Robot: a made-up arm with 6 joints. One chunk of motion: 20 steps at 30 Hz.
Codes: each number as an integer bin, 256 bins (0 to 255) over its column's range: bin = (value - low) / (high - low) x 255, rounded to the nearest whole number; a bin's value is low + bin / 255 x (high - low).
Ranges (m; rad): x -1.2..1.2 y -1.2..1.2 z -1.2..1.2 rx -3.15..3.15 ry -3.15..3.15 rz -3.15..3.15
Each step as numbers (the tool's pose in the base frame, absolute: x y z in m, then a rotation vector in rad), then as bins.
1 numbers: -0.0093 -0.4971 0.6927 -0.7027 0.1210 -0.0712
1 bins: 127 75 201 99 132 125
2 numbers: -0.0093 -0.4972 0.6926 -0.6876 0.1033 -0.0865
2 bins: 127 75 201 100 132 124
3 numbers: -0.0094 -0.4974 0.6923 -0.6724 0.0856 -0.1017
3 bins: 127 75 201 100 131 123
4 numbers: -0.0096 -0.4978 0.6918 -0.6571 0.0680 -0.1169
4 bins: 126 75 201 101 130 123
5 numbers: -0.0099 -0.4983 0.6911 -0.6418 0.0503 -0.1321
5 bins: 126 75 201 102 130 122
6 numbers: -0.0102 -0.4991 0.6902 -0.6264 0.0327 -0.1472
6 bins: 126 74 201 102 129 122
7 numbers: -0.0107 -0.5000 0.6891 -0.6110 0.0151 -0.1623
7 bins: 126 74 201 103 128 121
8 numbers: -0.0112 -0.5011 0.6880 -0.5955 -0.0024 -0.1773
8 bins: 126 74 201 103 127 120
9 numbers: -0.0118 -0.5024 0.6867 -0.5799 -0.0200 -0.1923
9 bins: 126 74 200 104 127 120
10 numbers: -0.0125 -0.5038 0.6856 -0.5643 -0.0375 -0.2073
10 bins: 126 74 200 105 126 119
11 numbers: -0.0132 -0.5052 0.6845 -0.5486 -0.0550 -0.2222
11 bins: 126 74 200 105 125 119
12 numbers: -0.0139 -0.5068 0.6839 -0.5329 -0.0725 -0.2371
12 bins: 126 74 200 106 125 118
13 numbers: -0.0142 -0.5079 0.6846 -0.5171 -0.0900 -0.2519
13 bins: 126 74 200 107 124 117
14 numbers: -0.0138 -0.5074 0.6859 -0.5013 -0.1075 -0.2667
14 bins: 126 74 200 107 123 117
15 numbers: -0.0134 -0.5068 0.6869 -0.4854 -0.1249 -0.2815
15 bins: 126 74 200 108 122 116
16 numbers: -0.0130 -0.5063 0.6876 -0.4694 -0.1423 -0.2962
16 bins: 126 74 201 109 122 116
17 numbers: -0.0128 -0.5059 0.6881 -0.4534 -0.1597 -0.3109
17 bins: 126 74 201 109 121 115
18 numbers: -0.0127 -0.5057 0.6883 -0.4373 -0.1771 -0.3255
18 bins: 126 74 201 110 120 114
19 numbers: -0.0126 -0.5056 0.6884 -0.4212 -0.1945 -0.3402
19 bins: 126 74 201 110 120 114
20 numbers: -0.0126 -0.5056 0.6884 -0.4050 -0.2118 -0.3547
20 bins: 126 74 201 111 119 113
